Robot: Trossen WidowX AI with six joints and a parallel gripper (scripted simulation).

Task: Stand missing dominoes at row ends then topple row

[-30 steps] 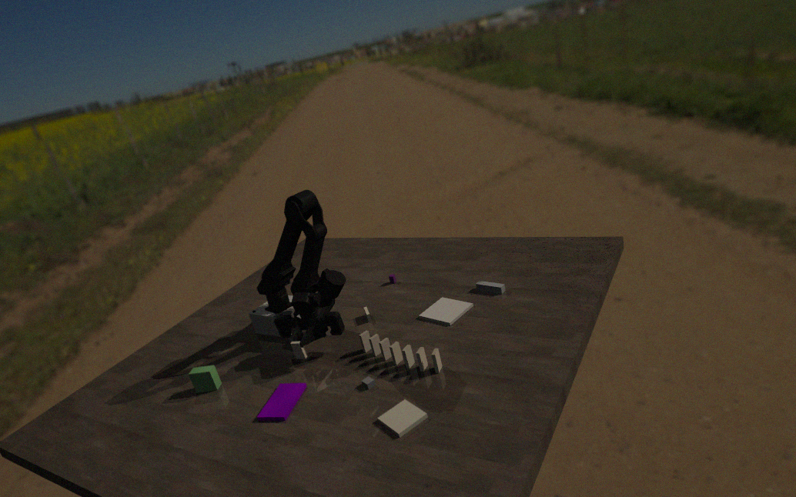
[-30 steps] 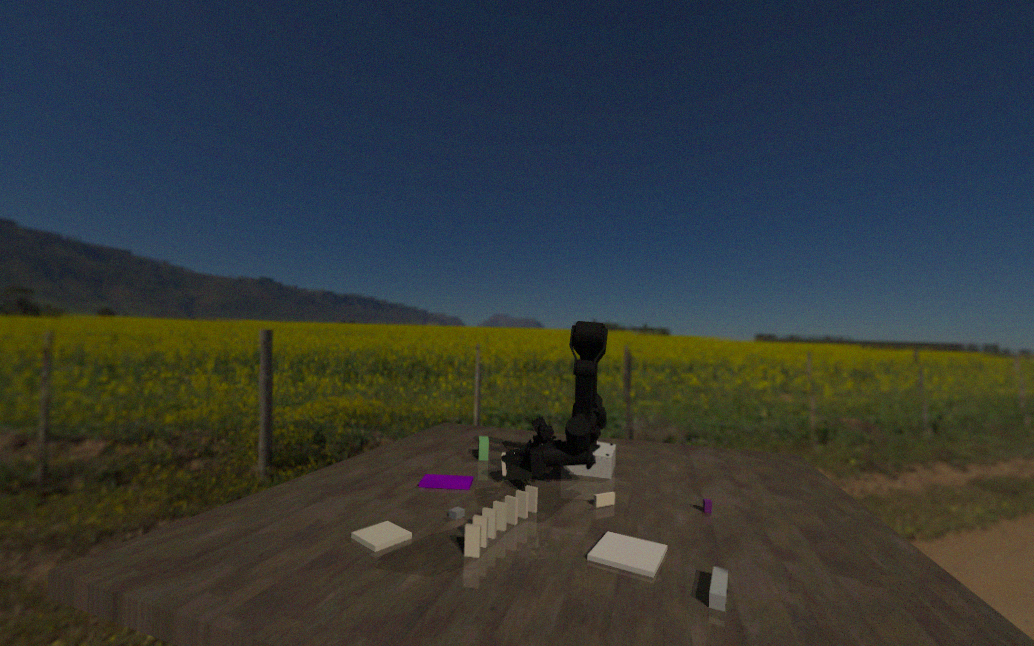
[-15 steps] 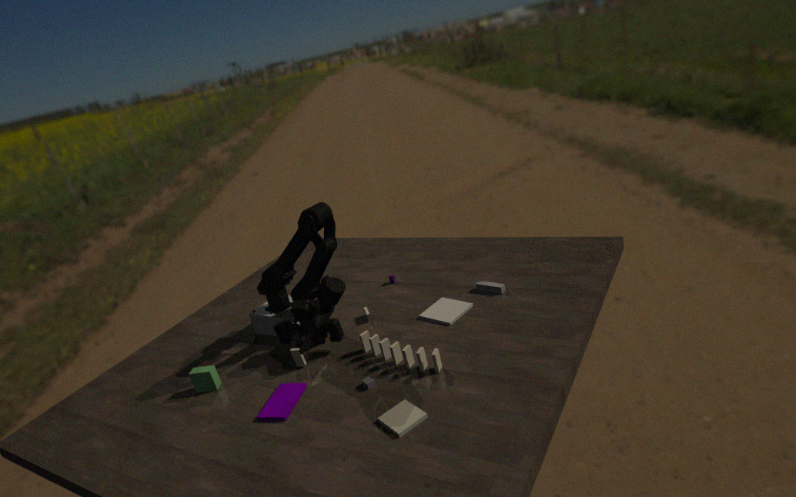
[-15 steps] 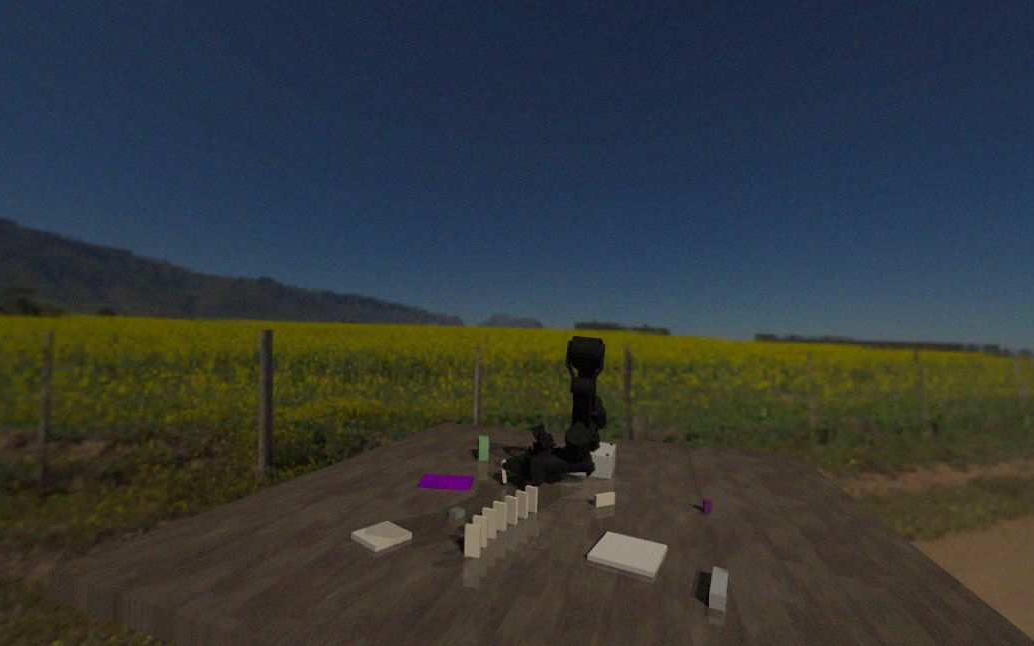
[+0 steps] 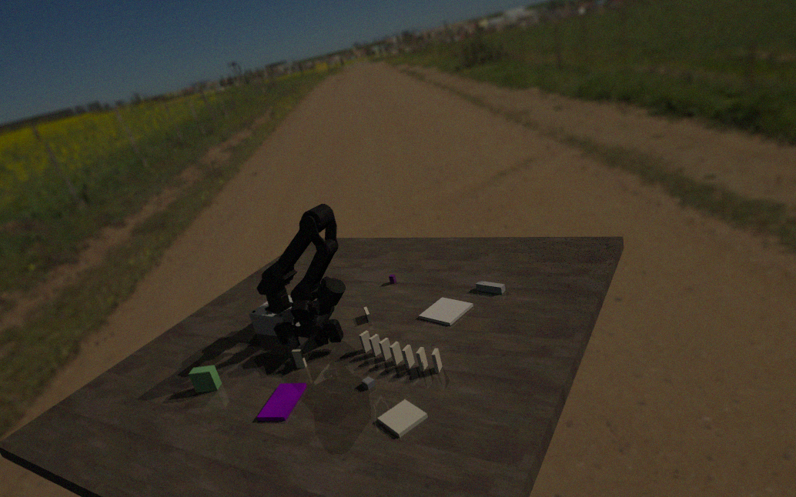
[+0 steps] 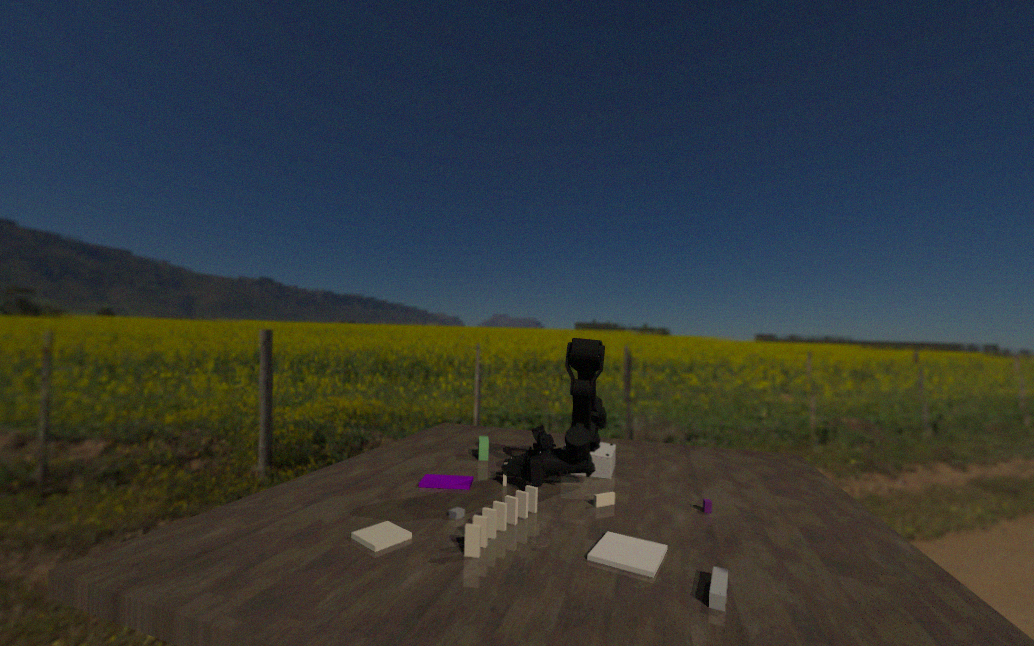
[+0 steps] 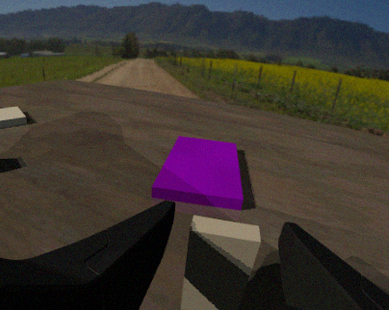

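My gripper tip is now 120 mm to the left of the purple flat tile, 70 mm short of it and 40 mm above it. Also, from my gripper tip: white flat plate 360 mm to the left, 210 mm ahead, 40 mm below; small grey cube 230 mm ahead, 40 mm below, 20 mm to the left; green cube 180 mm behind, 160 mm to the right, 20 mm below.
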